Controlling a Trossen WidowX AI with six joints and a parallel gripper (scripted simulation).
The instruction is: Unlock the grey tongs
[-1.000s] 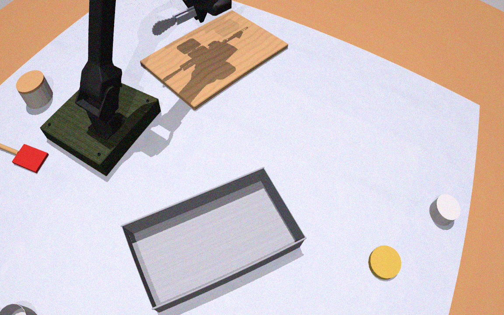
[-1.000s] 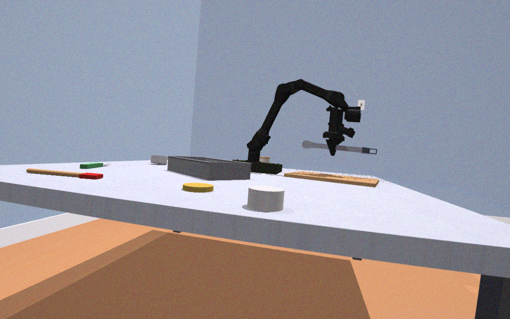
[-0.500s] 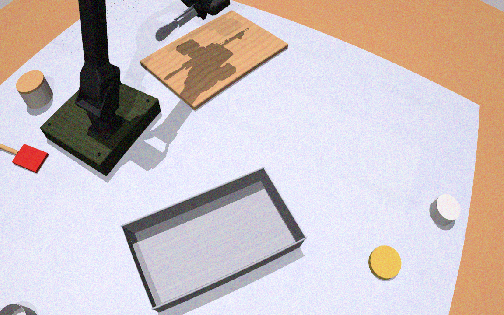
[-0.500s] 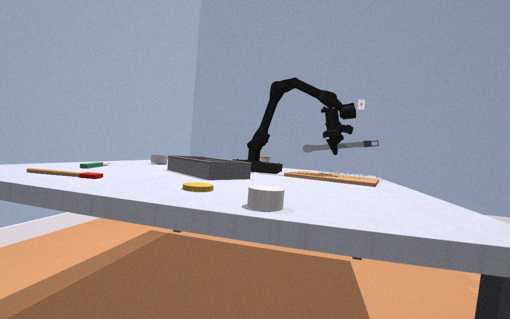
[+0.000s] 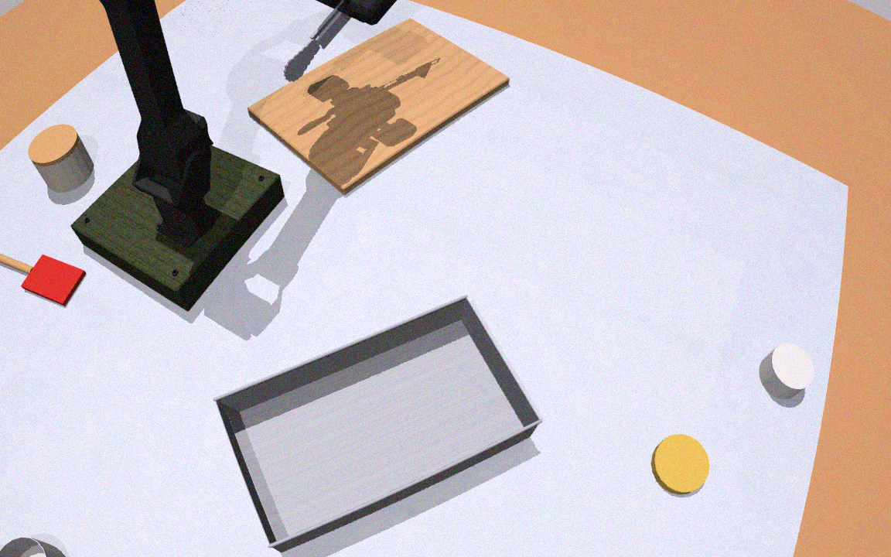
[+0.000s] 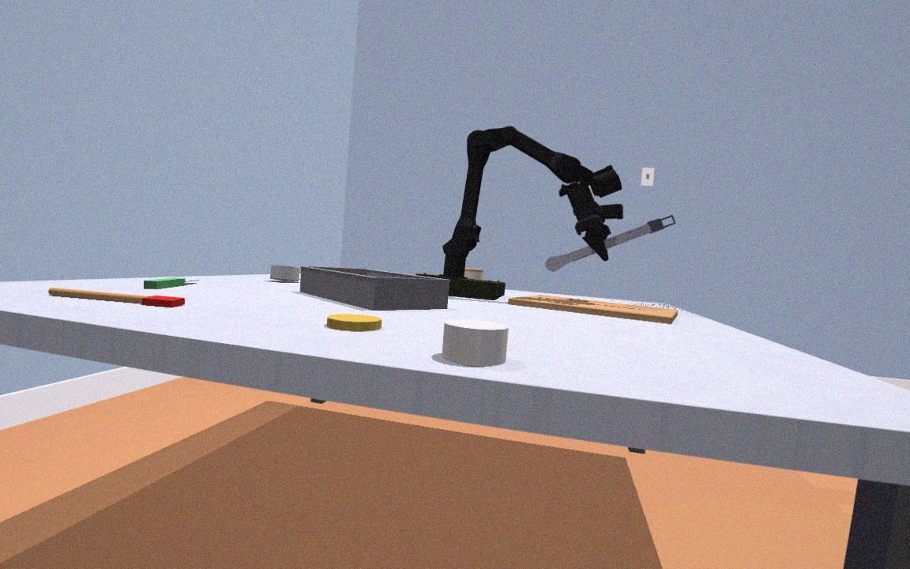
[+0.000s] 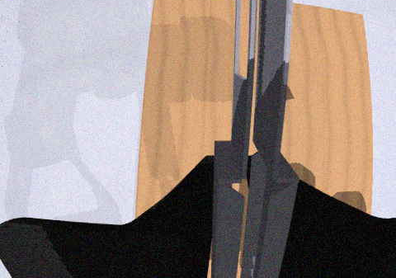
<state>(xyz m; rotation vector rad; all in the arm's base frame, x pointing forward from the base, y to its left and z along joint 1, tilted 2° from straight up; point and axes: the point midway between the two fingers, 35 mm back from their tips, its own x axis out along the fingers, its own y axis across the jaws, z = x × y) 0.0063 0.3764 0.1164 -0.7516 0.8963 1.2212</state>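
The wooden board lies 120 mm below my gripper tip, 50 mm ahead of it and 20 mm to the right of it. Also, from my gripper tip: white cylinder: 760 mm ahead, 170 mm to the right, 110 mm below; grey roasting tin: 480 mm to the right, 340 mm ahead, 100 mm below; red spatula: 570 mm to the right, 220 mm behind, 120 mm below.
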